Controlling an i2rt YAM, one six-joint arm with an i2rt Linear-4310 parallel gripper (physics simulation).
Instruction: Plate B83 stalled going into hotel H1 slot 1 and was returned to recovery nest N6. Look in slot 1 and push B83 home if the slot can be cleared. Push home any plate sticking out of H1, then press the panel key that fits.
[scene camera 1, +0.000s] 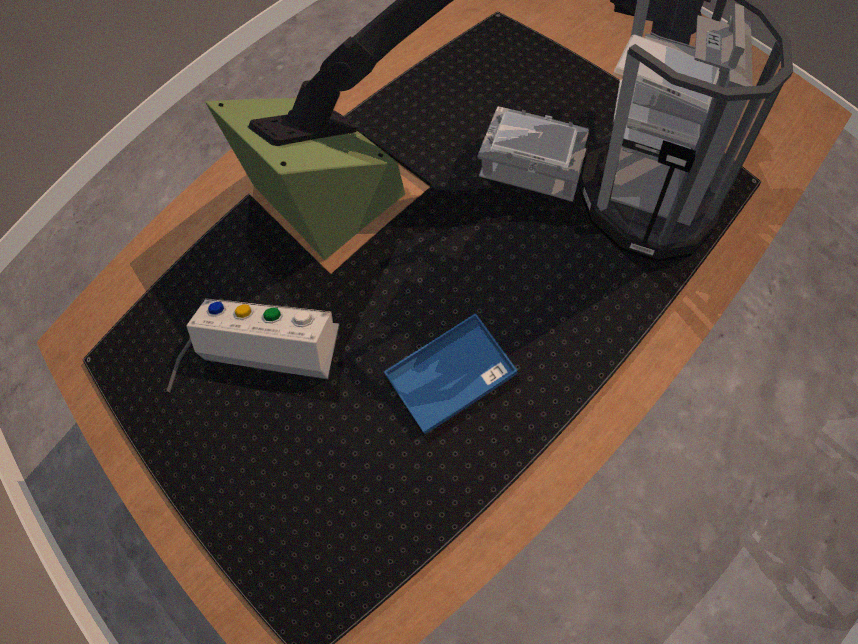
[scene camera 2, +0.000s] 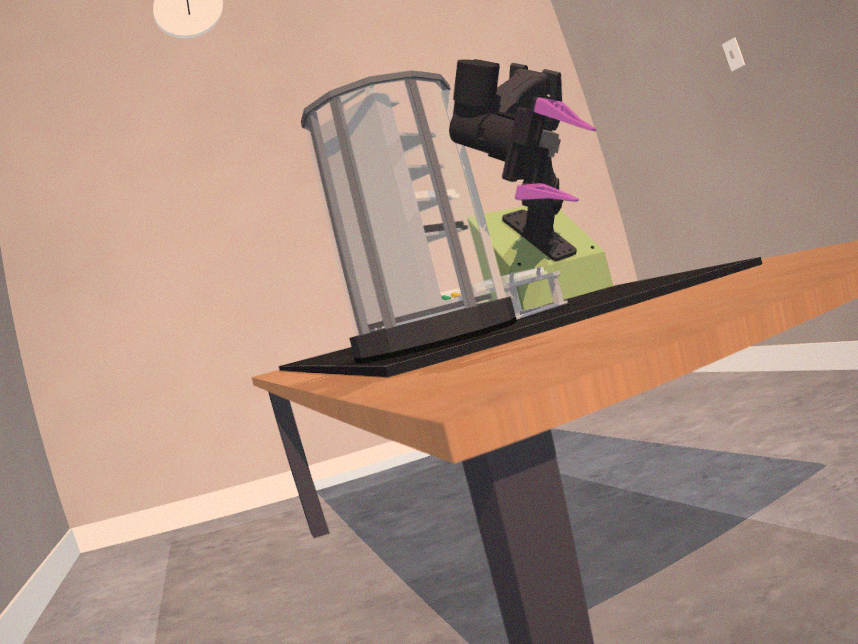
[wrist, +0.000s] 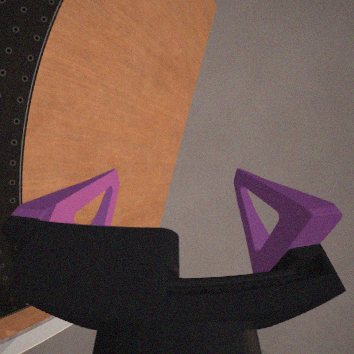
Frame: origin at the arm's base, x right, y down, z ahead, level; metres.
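Seen in the pictures: gripper, fingertip midpoint: (scene camera 2: 585, 165) (wrist: 176, 175); arm's base at its link origin: (scene camera 1: 304, 128) (scene camera 2: 538, 235).
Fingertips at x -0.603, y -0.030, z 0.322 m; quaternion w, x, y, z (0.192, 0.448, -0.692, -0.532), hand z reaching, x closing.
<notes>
Pixels of each thing's top centre, then the offset from my fingertips to it. "spot": a spot on its surface instead. Level surfaces: height alone.
- pale plate edge at a spot on its surface: (scene camera 2: 443, 194) spot: dx +0.163, dy -0.019, dz +0.125 m
- clear-lidded plate at its top centre: (scene camera 1: 535, 136) (scene camera 2: 506, 275) dx +0.357, dy +0.107, dz -0.059 m
- clear nest at a spot on its surface: (scene camera 1: 530, 177) spot: dx +0.391, dy +0.177, dz -0.043 m
- white key panel at its top centre: (scene camera 1: 249, 322) (scene camera 2: 441, 291) dx +0.875, dy +0.097, dz -0.180 m
- blue tray marked LF at its top centre: (scene camera 1: 450, 371) dx +0.733, dy +0.164, dz +0.071 m
- black mat at its surface level: dy +0.181 m
- small dark head at a spot on its surface: (scene camera 1: 675, 155) spot: dx +0.402, dy -0.093, dz +0.181 m
Hotel H1 (scene camera 1: 616, 138) (scene camera 2: 433, 333) is a grey open tower with shelves; pale plates show inside, their exact slots unclear. One pale plate edge (scene camera 2: 443, 194) shows at a middle shelf. A clear-lidded plate (scene camera 1: 533, 138) (scene camera 2: 528, 274) rests on a clear nest (scene camera 1: 530, 177) beside the hotel; its name is unreadable. The white key panel (scene camera 1: 259, 354) has blue (scene camera 1: 216, 307), yellow (scene camera 1: 242, 310), green (scene camera 1: 270, 314) and white (scene camera 1: 302, 317) keys; their lettering is too small to read. My gripper (scene camera 2: 585, 164) (wrist: 176, 175) is open and empty, raised beside the hotel, its magenta fingers apart.
A blue tray marked LF (scene camera 1: 450, 377) lies on the black mat (scene camera 1: 332, 485). The green arm base (scene camera 1: 325, 187) (scene camera 2: 578, 270) stands behind the panel. A thin black stand with a small dark head (scene camera 1: 675, 155) is at the hotel's front. The wooden table edge (wrist: 125, 100) is below the gripper.
</notes>
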